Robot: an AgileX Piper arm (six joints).
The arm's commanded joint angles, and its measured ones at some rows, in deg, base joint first. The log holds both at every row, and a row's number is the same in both.
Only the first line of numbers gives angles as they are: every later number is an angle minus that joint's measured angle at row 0.
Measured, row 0:
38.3, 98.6, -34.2, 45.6, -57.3, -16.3
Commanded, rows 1 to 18:
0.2, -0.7, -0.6, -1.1, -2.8, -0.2
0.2, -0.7, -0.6, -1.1, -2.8, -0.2
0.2, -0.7, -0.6, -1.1, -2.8, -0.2
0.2, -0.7, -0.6, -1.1, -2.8, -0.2
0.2, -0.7, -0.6, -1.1, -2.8, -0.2
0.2, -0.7, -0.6, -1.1, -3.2, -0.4
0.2, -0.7, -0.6, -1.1, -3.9, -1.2
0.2, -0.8, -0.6, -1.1, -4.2, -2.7
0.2, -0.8, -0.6, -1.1, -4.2, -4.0
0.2, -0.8, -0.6, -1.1, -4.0, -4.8
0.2, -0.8, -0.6, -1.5, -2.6, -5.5
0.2, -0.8, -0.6, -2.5, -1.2, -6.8
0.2, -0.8, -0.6, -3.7, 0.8, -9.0
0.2, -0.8, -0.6, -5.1, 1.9, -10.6
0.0, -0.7, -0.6, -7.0, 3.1, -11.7
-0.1, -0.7, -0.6, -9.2, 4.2, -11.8
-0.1, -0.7, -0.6, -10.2, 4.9, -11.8
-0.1, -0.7, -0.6, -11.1, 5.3, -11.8
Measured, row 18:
0.0, -0.3, -0.5, -5.4, 1.5, -9.8
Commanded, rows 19 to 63:
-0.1, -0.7, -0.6, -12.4, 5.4, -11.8
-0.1, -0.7, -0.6, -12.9, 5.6, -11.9
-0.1, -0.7, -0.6, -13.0, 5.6, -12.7
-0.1, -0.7, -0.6, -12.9, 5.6, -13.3
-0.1, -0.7, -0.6, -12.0, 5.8, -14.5
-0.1, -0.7, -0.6, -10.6, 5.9, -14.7
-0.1, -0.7, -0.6, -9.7, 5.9, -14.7
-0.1, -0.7, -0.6, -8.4, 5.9, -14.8
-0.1, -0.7, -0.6, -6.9, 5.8, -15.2
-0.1, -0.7, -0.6, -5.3, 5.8, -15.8
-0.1, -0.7, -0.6, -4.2, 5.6, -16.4
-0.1, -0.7, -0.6, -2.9, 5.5, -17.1
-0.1, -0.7, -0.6, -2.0, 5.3, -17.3
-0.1, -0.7, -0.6, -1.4, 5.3, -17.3
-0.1, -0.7, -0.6, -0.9, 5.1, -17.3
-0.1, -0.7, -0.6, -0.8, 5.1, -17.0
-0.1, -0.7, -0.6, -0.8, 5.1, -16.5
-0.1, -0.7, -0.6, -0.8, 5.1, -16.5
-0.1, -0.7, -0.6, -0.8, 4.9, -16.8
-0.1, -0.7, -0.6, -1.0, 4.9, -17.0
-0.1, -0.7, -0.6, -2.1, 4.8, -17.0
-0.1, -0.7, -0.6, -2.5, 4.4, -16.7
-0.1, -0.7, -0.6, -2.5, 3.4, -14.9
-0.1, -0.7, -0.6, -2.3, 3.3, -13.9
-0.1, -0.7, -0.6, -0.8, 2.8, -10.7
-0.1, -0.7, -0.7, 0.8, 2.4, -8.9
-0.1, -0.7, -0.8, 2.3, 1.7, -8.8
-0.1, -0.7, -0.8, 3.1, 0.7, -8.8
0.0, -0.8, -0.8, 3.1, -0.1, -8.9
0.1, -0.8, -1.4, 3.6, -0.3, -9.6
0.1, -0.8, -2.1, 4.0, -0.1, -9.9
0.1, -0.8, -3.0, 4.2, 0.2, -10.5
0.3, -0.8, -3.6, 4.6, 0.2, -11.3
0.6, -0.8, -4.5, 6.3, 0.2, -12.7
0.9, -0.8, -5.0, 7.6, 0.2, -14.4
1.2, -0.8, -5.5, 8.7, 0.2, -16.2
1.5, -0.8, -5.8, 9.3, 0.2, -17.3
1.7, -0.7, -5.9, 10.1, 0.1, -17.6
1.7, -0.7, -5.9, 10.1, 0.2, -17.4
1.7, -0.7, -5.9, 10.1, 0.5, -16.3
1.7, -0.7, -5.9, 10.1, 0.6, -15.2
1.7, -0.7, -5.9, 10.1, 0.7, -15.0
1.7, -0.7, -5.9, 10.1, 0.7, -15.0
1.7, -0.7, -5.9, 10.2, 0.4, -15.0
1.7, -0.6, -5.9, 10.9, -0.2, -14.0
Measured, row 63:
1.6, -0.2, -5.1, 10.7, 3.5, -15.6
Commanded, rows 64 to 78:
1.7, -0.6, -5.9, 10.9, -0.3, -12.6
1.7, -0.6, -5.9, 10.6, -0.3, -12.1
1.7, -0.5, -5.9, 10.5, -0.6, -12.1
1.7, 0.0, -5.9, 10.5, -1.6, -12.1
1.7, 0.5, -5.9, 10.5, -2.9, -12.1
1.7, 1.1, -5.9, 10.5, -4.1, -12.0
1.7, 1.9, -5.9, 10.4, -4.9, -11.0
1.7, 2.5, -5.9, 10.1, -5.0, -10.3
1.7, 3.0, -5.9, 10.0, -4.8, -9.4
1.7, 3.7, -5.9, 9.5, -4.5, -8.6
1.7, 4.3, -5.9, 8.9, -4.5, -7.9
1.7, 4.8, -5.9, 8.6, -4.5, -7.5
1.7, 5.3, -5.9, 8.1, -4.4, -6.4
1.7, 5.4, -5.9, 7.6, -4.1, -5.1
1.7, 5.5, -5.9, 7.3, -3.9, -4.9
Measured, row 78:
1.6, 4.7, -5.3, 9.7, -3.6, -8.6
